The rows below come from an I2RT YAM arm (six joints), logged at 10 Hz.
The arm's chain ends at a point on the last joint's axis. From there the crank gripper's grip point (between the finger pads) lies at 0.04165 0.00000 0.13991 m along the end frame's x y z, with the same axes.
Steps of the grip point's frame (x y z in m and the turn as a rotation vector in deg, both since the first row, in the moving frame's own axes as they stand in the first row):
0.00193, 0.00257, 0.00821, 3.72, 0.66, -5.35
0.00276, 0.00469, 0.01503, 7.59, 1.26, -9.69
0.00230, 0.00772, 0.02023, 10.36, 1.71, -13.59
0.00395, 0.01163, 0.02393, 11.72, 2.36, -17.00
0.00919, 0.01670, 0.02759, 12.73, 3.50, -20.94
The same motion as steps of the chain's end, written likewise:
0.00093, 0.01557, 0.00912, 3.72, 0.66, -5.35
0.00187, 0.03027, 0.01766, 7.59, 1.26, -9.69
0.00235, 0.04275, 0.02467, 10.36, 1.71, -13.59
0.00436, 0.05239, 0.02987, 11.72, 2.36, -17.00
0.00931, 0.06284, 0.03538, 12.73, 3.50, -20.94

